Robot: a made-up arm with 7 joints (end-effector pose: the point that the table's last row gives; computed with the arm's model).
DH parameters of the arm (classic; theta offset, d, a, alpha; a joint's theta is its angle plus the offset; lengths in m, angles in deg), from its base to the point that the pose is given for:
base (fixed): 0 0 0 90
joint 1: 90 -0.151 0 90
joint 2: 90 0 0 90
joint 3: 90 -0.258 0 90
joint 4: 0 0 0 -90
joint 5: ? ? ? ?
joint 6: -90 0 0 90
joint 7: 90 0 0 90
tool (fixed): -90 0 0 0
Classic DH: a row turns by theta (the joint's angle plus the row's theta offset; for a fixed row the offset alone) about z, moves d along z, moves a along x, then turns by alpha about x.
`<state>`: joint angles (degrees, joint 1 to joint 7).
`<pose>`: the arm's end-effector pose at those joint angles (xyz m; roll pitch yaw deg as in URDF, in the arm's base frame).
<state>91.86 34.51 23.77 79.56 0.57 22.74 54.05</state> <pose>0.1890 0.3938 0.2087 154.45 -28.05 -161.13</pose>
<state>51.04 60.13 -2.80 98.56 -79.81 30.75 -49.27</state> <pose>0.2340 0.3403 0.0966 -148.10 3.42 -39.05</pose>
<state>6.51 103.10 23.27 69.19 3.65 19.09 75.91</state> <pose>0.1741 0.4613 0.1784 44.71 -10.96 -56.15</pose>
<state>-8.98 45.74 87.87 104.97 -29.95 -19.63 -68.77</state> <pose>0.0105 0.4457 0.0146 -134.81 -1.30 -62.66</pose>
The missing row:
joint 5: 0 -0.225 0 -90
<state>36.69 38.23 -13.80 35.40 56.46 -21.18 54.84</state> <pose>0.3202 0.3997 -0.2178 -166.20 -72.96 140.48</pose>
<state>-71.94 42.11 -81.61 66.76 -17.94 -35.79 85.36</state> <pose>-0.3656 0.2318 -0.1510 -166.97 -31.59 -34.82</pose>
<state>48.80 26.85 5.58 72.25 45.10 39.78 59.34</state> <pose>0.3526 0.3171 -0.0253 -145.22 -65.91 83.32</pose>
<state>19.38 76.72 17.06 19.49 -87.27 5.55 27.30</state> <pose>0.0964 0.6136 -0.0578 68.22 48.33 -12.14</pose>
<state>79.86 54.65 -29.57 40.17 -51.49 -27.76 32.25</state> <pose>0.3246 0.4602 0.0702 78.97 14.82 -84.99</pose>
